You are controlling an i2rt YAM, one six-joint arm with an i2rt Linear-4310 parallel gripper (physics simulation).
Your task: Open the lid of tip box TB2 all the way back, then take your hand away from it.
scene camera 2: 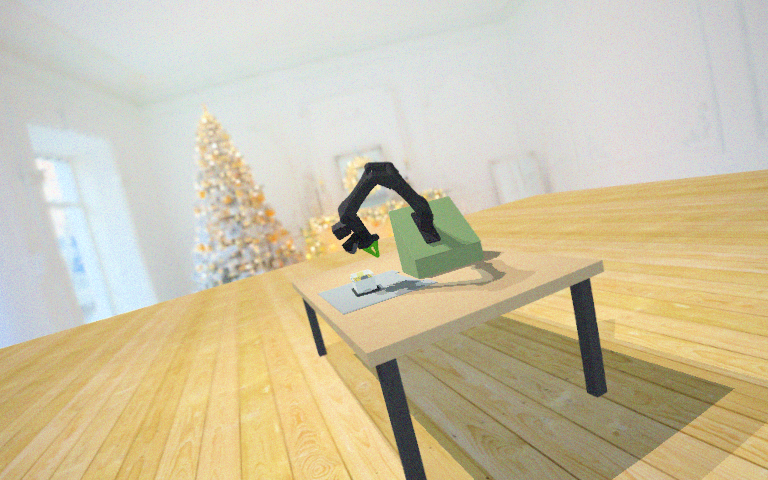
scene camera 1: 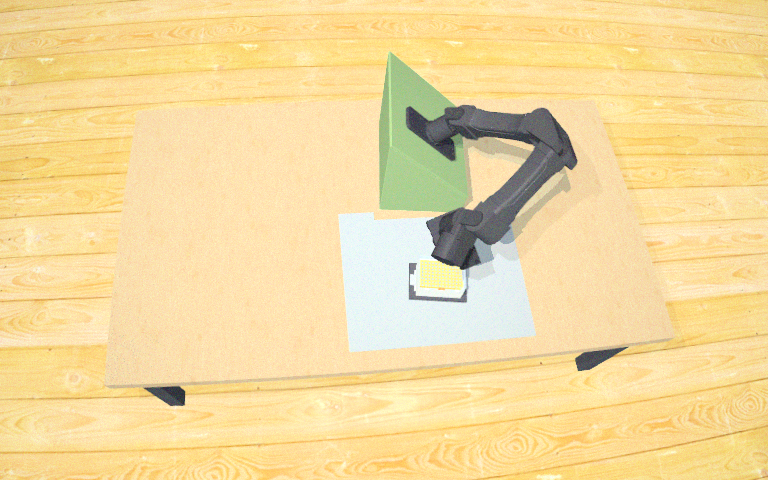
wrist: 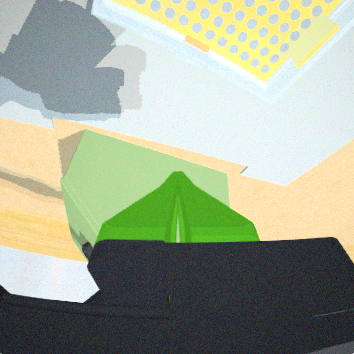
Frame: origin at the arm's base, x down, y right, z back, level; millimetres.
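Where they show: gripper, fingertip midpoint: [scene camera 2: 378, 256] [scene camera 1: 438, 230] [wrist: 177, 179]; arm's base, origin of the base link: [scene camera 2: 425, 227] [scene camera 1: 429, 135].
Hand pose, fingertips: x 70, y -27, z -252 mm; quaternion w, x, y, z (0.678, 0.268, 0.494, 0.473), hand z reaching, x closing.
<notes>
Each offset is from my fingertips to the top centre of the thing. "spot": to the spot under its first point. Level surfaces: height alone.
A small whitish box with a yellow, hole-dotted top {dy -16, dx +47, dz -95 mm} [scene camera 1: 441, 275] [scene camera 2: 363, 281] [wrist: 235, 35] sits upright in a dark holder {spot: dy +35, dx +117, dz -143 mm} [scene camera 1: 419, 298]. Its clear lid seems to be down over the yellow rack, though the see-through wall makes this hard to tell. No TB2 label is readable. In the wrist view part of the box is cut off at the top edge. My gripper [scene camera 2: 377, 255] [wrist: 177, 179] is shut and empty, its green fingers together. It hangs above the box, apart from it. In scene camera 1 the wrist hides the fingers and covers the box's upper right corner.
A pale blue-grey mat {dx +124 mm} [scene camera 1: 373, 322] [scene camera 2: 344, 303] [wrist: 200, 117] lies under the holder on the wooden table {dx +127 mm} [scene camera 1: 226, 226] [scene camera 2: 390, 333]. A large green wedge block [scene camera 1: 419, 183] [scene camera 2: 447, 258] [wrist: 140, 165] stands behind the mat and carries the arm's base [scene camera 1: 417, 121] [scene camera 2: 424, 227].
</notes>
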